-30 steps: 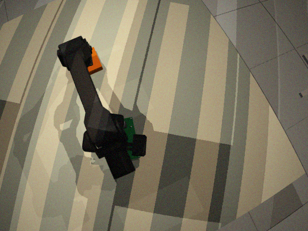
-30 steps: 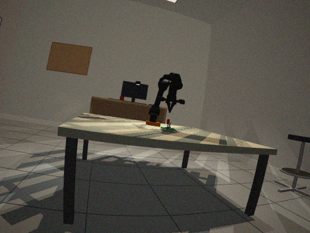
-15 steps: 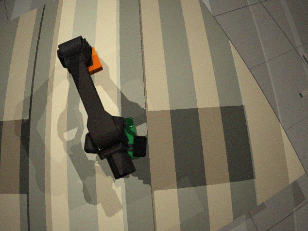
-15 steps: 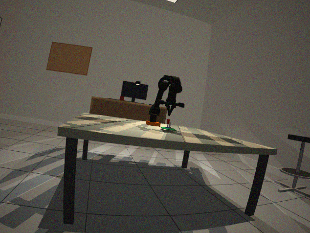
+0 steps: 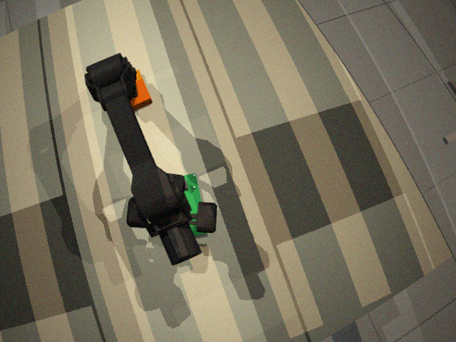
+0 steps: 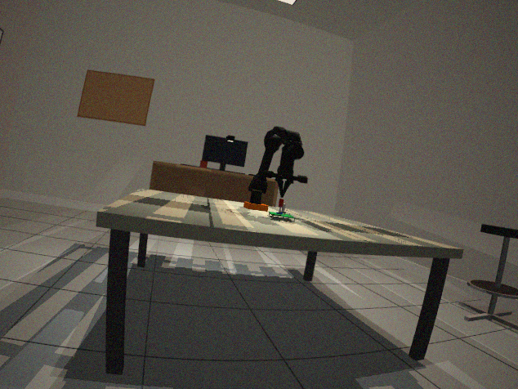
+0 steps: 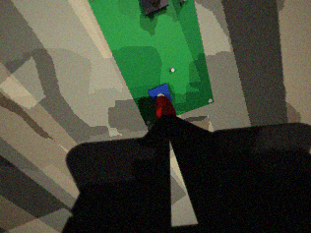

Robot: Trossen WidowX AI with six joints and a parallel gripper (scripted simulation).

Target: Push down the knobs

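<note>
The red knob lies 20 mm below my gripper tip. Also, from my gripper tip: grey knob: 90 mm behind, 30 mm to the left, 40 mm below.
</note>
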